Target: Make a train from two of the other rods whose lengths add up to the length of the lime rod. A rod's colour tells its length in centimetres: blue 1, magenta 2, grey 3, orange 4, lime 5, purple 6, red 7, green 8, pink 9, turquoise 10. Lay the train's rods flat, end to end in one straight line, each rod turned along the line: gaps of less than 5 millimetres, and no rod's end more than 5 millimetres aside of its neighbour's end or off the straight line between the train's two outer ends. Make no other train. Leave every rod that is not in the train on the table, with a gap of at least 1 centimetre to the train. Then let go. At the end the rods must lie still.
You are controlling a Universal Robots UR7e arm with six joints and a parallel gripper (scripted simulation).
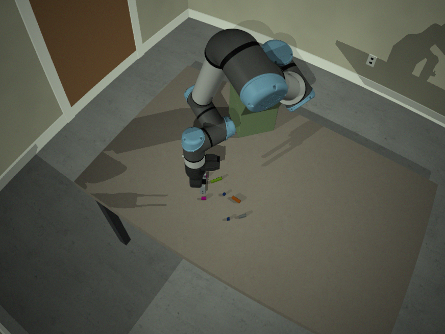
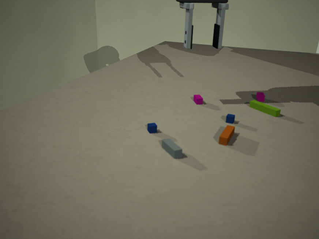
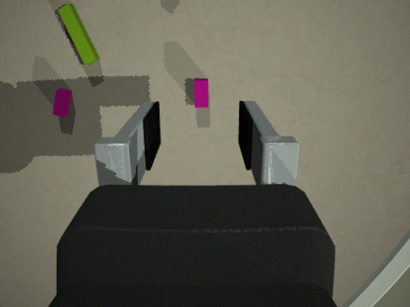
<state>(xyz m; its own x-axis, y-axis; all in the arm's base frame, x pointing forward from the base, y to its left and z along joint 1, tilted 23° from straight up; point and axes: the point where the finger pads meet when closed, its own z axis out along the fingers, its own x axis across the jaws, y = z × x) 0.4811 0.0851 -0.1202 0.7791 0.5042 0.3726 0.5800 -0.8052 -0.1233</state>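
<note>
Now: the grey rod 180 mm to the left of my hand, 100 mm below it and 40 mm behind it. Round my hand: lime rod (100 mm below, 100 mm behind, 20 mm to the right); then orange rod (110 mm to the left, 100 mm below, 80 mm behind).
</note>
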